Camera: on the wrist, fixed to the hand. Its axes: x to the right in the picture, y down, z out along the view.
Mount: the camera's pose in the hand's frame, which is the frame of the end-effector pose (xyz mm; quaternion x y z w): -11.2 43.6 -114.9 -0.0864 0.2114 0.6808 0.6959
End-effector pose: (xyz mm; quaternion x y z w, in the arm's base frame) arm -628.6 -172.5 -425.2 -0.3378 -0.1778 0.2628 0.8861
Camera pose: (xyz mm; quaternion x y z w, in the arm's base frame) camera -596.0 -209.5 -538.3 -0.4883 0.2709 0.6994 0.4462
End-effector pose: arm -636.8 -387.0 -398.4 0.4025 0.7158 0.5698 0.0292
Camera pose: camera -663.1 -483.7 -326.4 -0.6445 -0.1811 -0.5634 0.4842
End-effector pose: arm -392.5 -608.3 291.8 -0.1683 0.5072 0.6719 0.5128
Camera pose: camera -459.1 -710.5 273.1 -0.0418 -0.5179 -0.8250 0.2223
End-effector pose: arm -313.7 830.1 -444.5 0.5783 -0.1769 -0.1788 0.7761
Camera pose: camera -265.0 943.0 -434.2 0.2528 -0.3373 0.5109 0.7492
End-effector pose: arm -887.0 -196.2 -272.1 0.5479 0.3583 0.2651 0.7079
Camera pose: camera -984.7 -126.2 -244.0 0.5080 0.0031 0.8132 0.2838
